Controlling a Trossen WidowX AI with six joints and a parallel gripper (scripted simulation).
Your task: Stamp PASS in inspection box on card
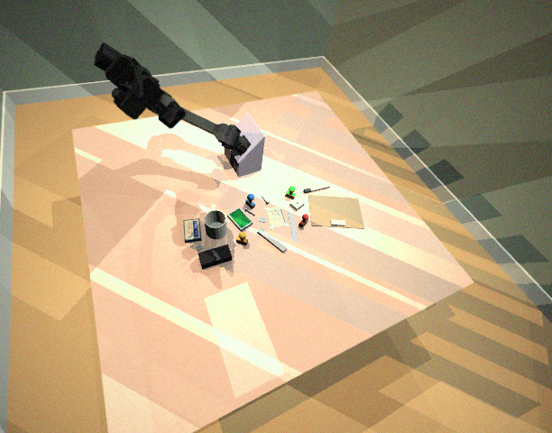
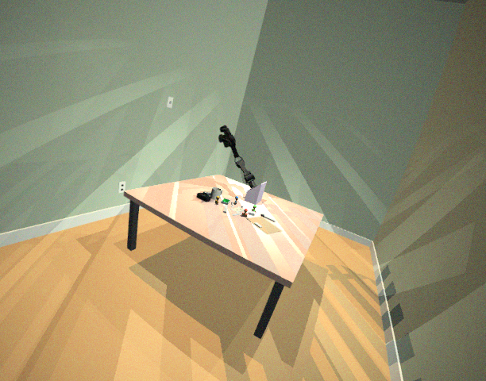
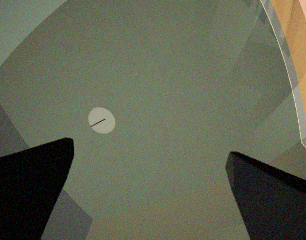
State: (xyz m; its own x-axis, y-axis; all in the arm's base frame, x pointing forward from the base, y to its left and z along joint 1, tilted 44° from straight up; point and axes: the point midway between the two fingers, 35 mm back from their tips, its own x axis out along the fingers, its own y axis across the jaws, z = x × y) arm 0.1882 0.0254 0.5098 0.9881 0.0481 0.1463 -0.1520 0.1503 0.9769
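Now: gripper tip 510 mm above the green stamp, 450 mm to the right of it and 30 mm short of it. From my gripper tip the other things lie so: blue-white box 520 mm below, 10 mm to the left, 10 mm ahead; then grey cup 500 mm below, 100 mm to the left, 30 mm ahead; then black box 510 mm below, 150 mm ahead, 40 mm to the left.
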